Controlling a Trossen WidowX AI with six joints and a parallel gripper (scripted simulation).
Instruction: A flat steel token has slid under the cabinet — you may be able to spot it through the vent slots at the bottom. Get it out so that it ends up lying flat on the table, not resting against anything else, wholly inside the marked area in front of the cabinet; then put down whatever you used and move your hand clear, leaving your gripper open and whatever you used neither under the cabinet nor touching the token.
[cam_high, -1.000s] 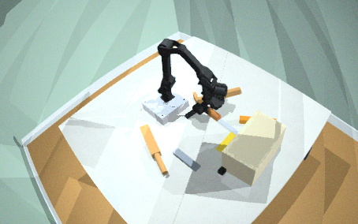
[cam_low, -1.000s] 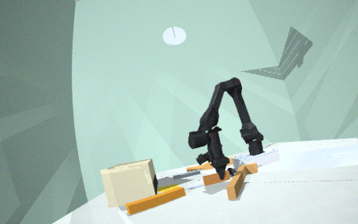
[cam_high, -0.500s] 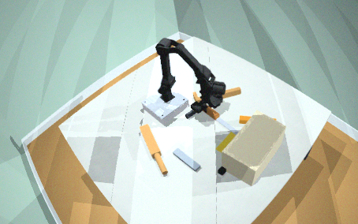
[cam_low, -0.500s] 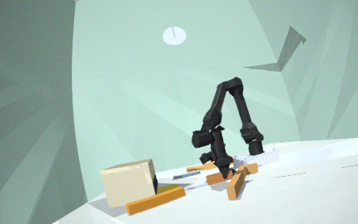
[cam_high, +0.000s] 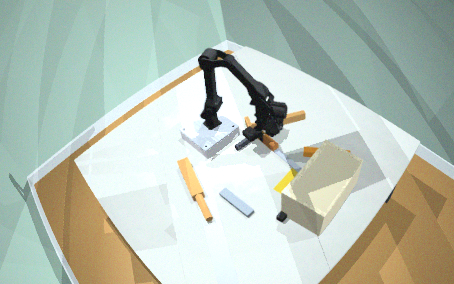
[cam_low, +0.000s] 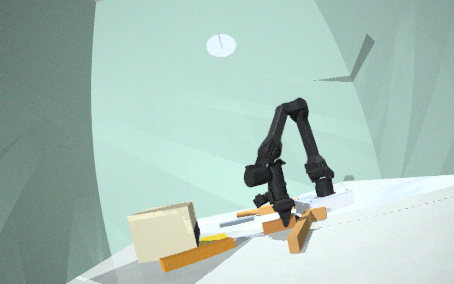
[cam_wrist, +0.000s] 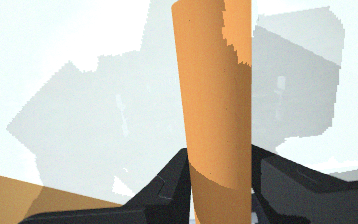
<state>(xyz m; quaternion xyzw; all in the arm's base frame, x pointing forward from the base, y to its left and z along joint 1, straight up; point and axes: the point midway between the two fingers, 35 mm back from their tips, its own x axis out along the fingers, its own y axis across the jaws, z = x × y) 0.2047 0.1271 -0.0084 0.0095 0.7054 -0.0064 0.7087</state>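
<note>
My gripper tip is 260 mm short of the orange bar, 140 mm to the right of it and 10 mm below it. Also, from my gripper tip: orange paddle 380 mm to the right, 40 mm ahead, 10 mm above; grey flat bar 290 mm to the right, 170 mm ahead.
</note>
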